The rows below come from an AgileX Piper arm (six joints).
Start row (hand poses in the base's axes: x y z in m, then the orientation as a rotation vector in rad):
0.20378 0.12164 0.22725 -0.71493 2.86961 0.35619
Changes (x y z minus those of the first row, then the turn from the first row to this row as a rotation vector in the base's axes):
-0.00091 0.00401 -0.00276 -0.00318 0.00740 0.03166
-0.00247 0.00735 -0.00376 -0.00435 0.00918 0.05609
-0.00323 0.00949 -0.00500 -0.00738 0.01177 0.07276
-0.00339 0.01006 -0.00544 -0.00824 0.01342 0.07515
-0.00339 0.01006 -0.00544 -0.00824 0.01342 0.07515
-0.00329 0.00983 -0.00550 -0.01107 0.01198 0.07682
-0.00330 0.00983 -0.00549 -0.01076 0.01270 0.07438
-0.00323 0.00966 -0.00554 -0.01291 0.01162 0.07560
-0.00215 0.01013 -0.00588 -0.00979 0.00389 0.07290
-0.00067 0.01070 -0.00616 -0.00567 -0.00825 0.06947
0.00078 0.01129 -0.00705 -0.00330 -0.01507 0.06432
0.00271 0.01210 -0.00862 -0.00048 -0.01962 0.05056
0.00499 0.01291 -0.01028 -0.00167 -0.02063 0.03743
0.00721 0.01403 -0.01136 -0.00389 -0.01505 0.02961
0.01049 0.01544 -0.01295 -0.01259 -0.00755 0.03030
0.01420 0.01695 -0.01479 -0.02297 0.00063 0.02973
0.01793 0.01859 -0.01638 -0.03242 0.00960 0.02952
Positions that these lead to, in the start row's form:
0.20287 0.12565 0.22449 -0.76196 2.86928 0.35931
0.20131 0.12899 0.22349 -0.79793 2.86438 0.36168
0.20055 0.13113 0.22225 -0.82294 2.86292 0.36074
0.20039 0.13170 0.22181 -0.82668 2.86405 0.36059
0.20039 0.13170 0.22181 -0.82668 2.86405 0.36059
0.20049 0.13147 0.22175 -0.82954 2.86325 0.35613
0.20048 0.13147 0.22176 -0.82596 2.86456 0.35658
0.20055 0.13130 0.22171 -0.82807 2.86398 0.35319
0.20163 0.13177 0.22137 -0.82314 2.85641 0.35371
0.20311 0.13234 0.22109 -0.81674 2.84455 0.35352
0.20456 0.13293 0.22020 -0.80848 2.83883 0.35307
0.20649 0.13374 0.21863 -0.78781 2.83758 0.35318
0.20877 0.13455 0.21697 -0.76896 2.84084 0.34935
0.21099 0.13567 0.21589 -0.75823 2.84909 0.34775
0.21427 0.13708 0.21430 -0.76104 2.85919 0.33900
0.21798 0.13859 0.21246 -0.76232 2.87086 0.32795
0.22171 0.14023 0.21087 -0.76398 2.88281 0.31855

